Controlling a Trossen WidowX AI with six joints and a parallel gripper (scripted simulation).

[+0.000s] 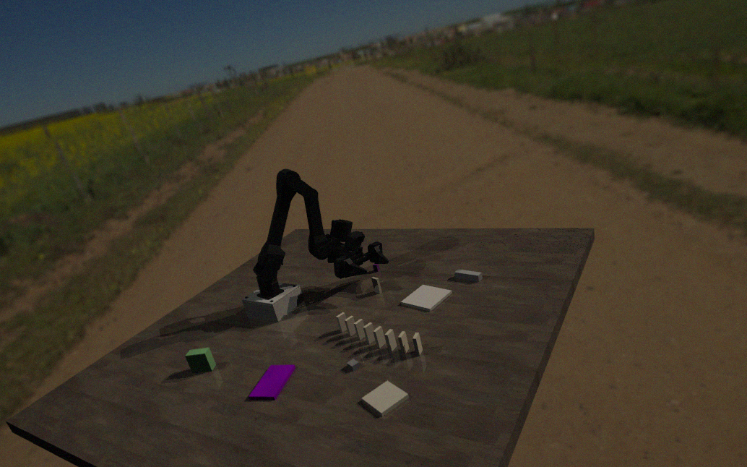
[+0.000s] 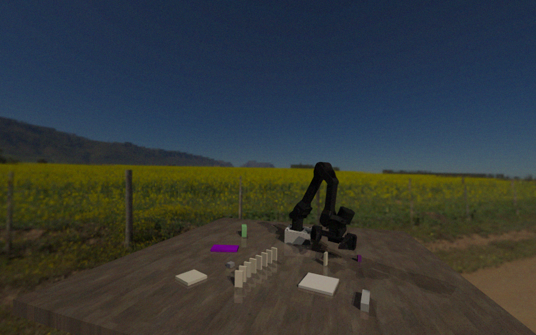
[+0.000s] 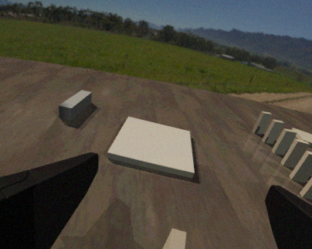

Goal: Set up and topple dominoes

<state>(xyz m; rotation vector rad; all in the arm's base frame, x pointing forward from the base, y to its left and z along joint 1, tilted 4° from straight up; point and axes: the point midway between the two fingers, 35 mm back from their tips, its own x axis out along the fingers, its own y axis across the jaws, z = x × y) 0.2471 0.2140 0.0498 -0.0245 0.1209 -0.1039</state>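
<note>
Now: gripper tip 160 mm short of the white flat plate, 10 mm to the right of it and 80 mm above it. Also, from my gripper tip: small purple cube: 120 mm behind, 110 mm to the left, 80 mm below; then small grey cube: 170 mm ahead, 330 mm to the right, 80 mm below; then purple flat tile: 20 mm ahead, 470 mm to the right, 80 mm below.
</note>
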